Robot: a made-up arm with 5 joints. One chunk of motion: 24 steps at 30 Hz.
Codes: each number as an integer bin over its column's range. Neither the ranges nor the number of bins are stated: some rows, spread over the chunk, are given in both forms.
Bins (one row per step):
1: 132 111 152 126 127
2: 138 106 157 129 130
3: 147 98 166 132 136
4: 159 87 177 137 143
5: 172 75 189 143 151
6: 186 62 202 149 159
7: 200 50 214 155 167
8: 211 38 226 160 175
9: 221 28 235 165 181
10: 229 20 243 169 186
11: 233 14 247 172 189
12: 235 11 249 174 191
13: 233 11 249 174 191
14: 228 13 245 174 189
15: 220 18 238 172 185
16: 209 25 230 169 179
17: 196 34 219 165 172
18: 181 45 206 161 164
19: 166 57 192 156 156
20: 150 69 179 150 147
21: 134 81 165 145 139
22: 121 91 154 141 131
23: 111 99 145 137 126
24: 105 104 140 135 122
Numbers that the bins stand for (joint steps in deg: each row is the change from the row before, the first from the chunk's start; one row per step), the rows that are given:
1: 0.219 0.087 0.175 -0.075 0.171
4: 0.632 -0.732 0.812 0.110 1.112
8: 1.427 -2.404 2.061 0.498 2.994
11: 1.764 -3.222 2.596 0.700 3.818
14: 1.687 -3.256 2.545 0.734 3.818
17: 1.198 -2.540 1.882 0.582 2.818
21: 0.249 -0.936 0.506 0.245 0.876
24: -0.194 -0.152 -0.131 0.076 -0.124
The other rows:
2: 0.311 -0.084 0.302 -0.025 0.347
3: 0.448 -0.356 0.531 0.026 0.700
5: 0.831 -1.141 1.118 0.211 1.582
6: 1.045 -1.585 1.449 0.313 2.053
7: 1.259 -1.994 1.755 0.414 2.524
9: 1.580 -2.745 2.290 0.582 3.347
10: 1.702 -3.018 2.494 0.650 3.641
12: 1.794 -3.325 2.647 0.734 3.935
13: 1.764 -3.325 2.647 0.734 3.935
15: 1.565 -3.086 2.367 0.700 3.582
16: 1.396 -2.847 2.163 0.650 3.229
18: 0.968 -2.165 1.551 0.515 2.347
19: 0.739 -1.755 1.194 0.431 1.876
20: 0.494 -1.346 0.863 0.329 1.347
22: 0.051 -0.595 0.225 0.178 0.406
23: -0.102 -0.322 -0.004 0.110 0.112

